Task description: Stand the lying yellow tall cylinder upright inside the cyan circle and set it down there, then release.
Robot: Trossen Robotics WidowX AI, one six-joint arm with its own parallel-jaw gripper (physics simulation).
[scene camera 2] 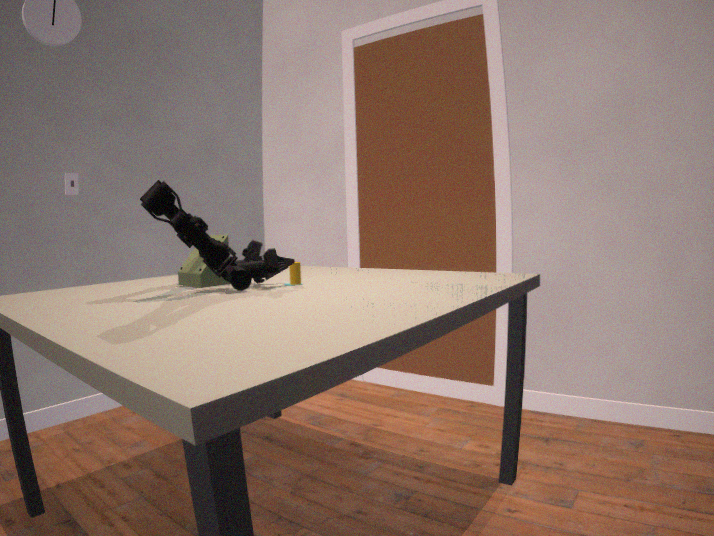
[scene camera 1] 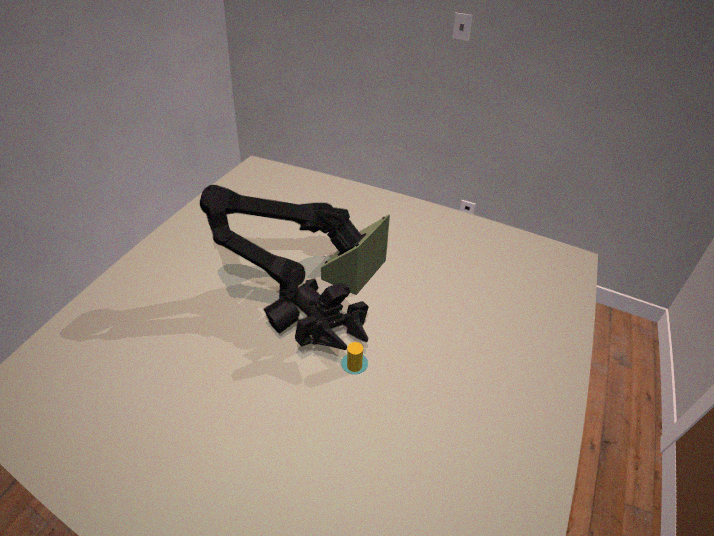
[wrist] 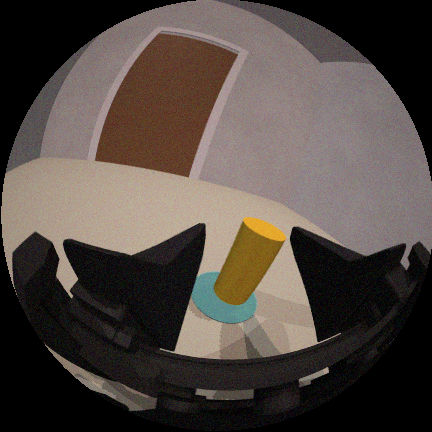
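Pixels of known places: gripper, fingertip midpoint: (scene camera 2: 291,263) (scene camera 1: 357,344) (wrist: 249,231); arm's base, link origin: (scene camera 1: 352,245).
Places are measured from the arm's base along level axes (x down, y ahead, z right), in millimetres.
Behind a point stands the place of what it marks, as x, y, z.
The yellow tall cylinder (scene camera 1: 354,357) @(59, 254, -158) (scene camera 2: 295,273) @(79, 252, -141) (wrist: 248,262) @(68, 229, -139) stands upright on the cyan circle (scene camera 1: 344,365) @(112, 250, -132) (scene camera 2: 287,284) @(113, 225, -130) (wrist: 206,295) @(113, 215, -146). In the wrist view its base lies toward the right part of the circle, and cyan shows to its left and below it. My gripper (scene camera 1: 357,344) @(51, 226, -148) (scene camera 2: 293,261) @(51, 226, -148) (wrist: 249,231) @(51, 226, -148) is open, with its black fingers spread apart and both clear of the cylinder. The fingertips are close to the cylinder on the arm's side, near the height of its top. In scene camera 2 the far side of the circle is hidden.
The green wedge-shaped mount (scene camera 1: 363,262) @(24, 18, -43) (scene camera 2: 198,272) @(68, 27, 62) stands on the table (scene camera 1: 461,375) @(114, 140, -369) (scene camera 2: 276,334) @(114, 722, 311) behind the gripper and carries the arm's base. The folded arm (scene camera 1: 247,204) @(-135, 145, 196) (scene camera 2: 190,227) @(-68, 229, 190) reaches over the table's left part in scene camera 1.
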